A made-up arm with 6 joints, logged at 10 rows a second.
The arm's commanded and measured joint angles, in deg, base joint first. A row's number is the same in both.
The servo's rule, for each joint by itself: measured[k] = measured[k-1] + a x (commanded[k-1-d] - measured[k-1]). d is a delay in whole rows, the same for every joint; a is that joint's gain. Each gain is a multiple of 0.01, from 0.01 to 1. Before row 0 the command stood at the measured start. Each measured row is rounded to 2 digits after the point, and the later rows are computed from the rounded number. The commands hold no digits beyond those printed.
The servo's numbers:
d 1
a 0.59 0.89 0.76 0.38 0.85 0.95
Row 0, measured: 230.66, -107.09, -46.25, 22.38, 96.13, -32.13
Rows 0 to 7, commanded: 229.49, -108.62, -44.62, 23.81, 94.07, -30.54; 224.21, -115.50, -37.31, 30.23, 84.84, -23.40; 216.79, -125.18, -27.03, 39.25, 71.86, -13.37; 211.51, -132.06, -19.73, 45.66, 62.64, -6.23; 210.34, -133.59, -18.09, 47.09, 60.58, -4.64; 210.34, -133.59, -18.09, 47.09, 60.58, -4.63; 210.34, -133.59, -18.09, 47.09, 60.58, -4.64; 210.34, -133.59, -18.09, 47.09, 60.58, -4.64
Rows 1 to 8, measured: 230.66, -107.09, -46.25, 22.38, 96.13, -32.13; 229.97, -108.45, -45.01, 22.92, 94.38, -30.62; 226.57, -114.72, -39.16, 25.70, 86.27, -23.76; 220.80, -124.03, -29.94, 30.85, 74.02, -13.89; 215.32, -131.18, -22.18, 36.48, 64.35, -6.61; 212.38, -133.32, -19.07, 40.51, 61.15, -4.74; 211.18, -133.56, -18.33, 43.01, 60.67, -4.64; 210.68, -133.59, -18.15, 44.56, 60.59, -4.64
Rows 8 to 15, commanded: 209.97, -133.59, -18.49, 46.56, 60.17, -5.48; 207.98, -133.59, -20.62, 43.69, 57.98, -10.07; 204.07, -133.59, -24.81, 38.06, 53.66, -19.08; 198.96, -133.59, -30.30, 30.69, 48.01, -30.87; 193.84, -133.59, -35.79, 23.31, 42.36, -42.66; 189.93, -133.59, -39.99, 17.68, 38.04, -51.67; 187.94, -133.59, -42.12, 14.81, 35.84, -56.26; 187.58, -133.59, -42.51, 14.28, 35.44, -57.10
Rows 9 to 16, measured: 210.48, -133.59, -18.10, 45.52, 60.58, -4.64; 210.18, -133.59, -18.40, 45.92, 60.23, -5.44; 208.88, -133.59, -20.09, 45.07, 58.32, -9.84; 206.04, -133.59, -23.68, 42.41, 54.36, -18.62; 201.86, -133.59, -28.71, 37.96, 48.96, -30.26; 197.13, -133.59, -34.09, 32.39, 43.35, -42.04; 192.88, -133.59, -38.57, 26.80, 38.84, -51.19; 189.97, -133.59, -41.27, 22.24, 36.29, -56.01
